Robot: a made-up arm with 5 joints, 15 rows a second.
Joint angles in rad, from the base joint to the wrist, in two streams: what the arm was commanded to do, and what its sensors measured. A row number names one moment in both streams.
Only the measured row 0 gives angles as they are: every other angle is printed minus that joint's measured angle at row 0.
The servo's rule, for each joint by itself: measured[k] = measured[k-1] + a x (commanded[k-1-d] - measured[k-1]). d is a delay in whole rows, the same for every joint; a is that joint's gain. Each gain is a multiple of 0.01, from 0.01 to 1. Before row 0 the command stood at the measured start. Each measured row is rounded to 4 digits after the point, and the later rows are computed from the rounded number. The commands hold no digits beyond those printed.
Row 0, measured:
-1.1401, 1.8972, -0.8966, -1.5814, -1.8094
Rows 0 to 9, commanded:
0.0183, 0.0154, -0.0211, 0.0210, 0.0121
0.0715, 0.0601, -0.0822, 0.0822, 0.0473
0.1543, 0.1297, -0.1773, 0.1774, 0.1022
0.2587, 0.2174, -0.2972, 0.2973, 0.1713
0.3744, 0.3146, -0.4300, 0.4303, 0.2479
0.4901, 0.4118, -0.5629, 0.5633, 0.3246
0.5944, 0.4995, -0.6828, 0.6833, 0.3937
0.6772, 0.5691, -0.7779, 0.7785, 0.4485
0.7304, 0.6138, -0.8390, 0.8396, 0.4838
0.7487, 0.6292, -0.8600, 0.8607, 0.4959
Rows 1 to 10, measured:
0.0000, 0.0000, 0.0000, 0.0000, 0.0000
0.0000, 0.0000, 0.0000, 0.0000, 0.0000
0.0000, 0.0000, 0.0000, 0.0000, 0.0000
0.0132, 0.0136, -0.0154, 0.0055, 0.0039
0.0552, 0.0545, -0.0642, 0.0254, 0.0178
0.1266, 0.1207, -0.1468, 0.0649, 0.0448
0.2217, 0.2058, -0.2566, 0.1253, 0.0853
0.3316, 0.3015, -0.3832, 0.2046, 0.1373
0.4457, 0.3986, -0.5144, 0.2979, 0.1972
0.5528, 0.4874, -0.6373, 0.3981, 0.2601
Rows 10 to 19, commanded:
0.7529, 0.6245, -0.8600, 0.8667, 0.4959
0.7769, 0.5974, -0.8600, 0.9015, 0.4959
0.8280, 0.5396, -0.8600, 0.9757, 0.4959
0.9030, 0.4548, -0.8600, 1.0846, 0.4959
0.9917, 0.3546, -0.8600, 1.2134, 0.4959
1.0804, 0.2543, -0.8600, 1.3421, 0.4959
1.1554, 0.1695, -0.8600, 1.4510, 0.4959
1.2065, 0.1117, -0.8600, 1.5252, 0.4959
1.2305, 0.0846, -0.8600, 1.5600, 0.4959
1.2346, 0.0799, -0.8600, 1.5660, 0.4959
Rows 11 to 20, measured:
0.6424, 0.5593, -0.7399, 0.4970, 0.3204
0.7058, 0.6073, -0.8122, 0.5861, 0.3727
0.7367, 0.6266, -0.8471, 0.6575, 0.4121
0.7484, 0.6248, -0.8565, 0.7119, 0.4389
0.7689, 0.6007, -0.8591, 0.7612, 0.4571
0.8115, 0.5469, -0.8598, 0.8170, 0.4695
0.8774, 0.4659, -0.8599, 0.8866, 0.4779
0.9597, 0.3680, -0.8600, 0.9716, 0.4837
1.0466, 0.2679, -0.8600, 1.0679, 0.4876
1.1249, 0.1813, -0.8600, 1.1675, 0.4903

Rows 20 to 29, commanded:
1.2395, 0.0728, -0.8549, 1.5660, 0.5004
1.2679, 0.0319, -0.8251, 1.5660, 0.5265
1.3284, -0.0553, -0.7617, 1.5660, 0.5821
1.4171, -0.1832, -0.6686, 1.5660, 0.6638
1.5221, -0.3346, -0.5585, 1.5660, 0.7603
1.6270, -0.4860, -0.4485, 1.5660, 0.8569
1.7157, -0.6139, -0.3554, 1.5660, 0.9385
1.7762, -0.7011, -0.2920, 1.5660, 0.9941
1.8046, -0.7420, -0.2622, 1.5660, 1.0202
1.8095, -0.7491, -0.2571, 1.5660, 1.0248
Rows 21 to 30, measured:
1.1837, 0.1201, -0.8600, 1.2605, 0.4921
1.2174, 0.0889, -0.8600, 1.3384, 0.4933
1.2298, 0.0810, -0.8600, 1.3976, 0.4941
1.2368, 0.0738, -0.8563, 1.4414, 0.4961
1.2592, 0.0369, -0.8335, 1.4738, 0.5058
1.3090, -0.0442, -0.7811, 1.4978, 0.5302
1.3868, -0.1665, -0.6990, 1.5155, 0.5730
1.4842, -0.3144, -0.5964, 1.5286, 0.6329
1.5870, -0.4654, -0.4884, 1.5383, 0.7046
1.6797, -0.5961, -0.3913, 1.5455, 0.7794

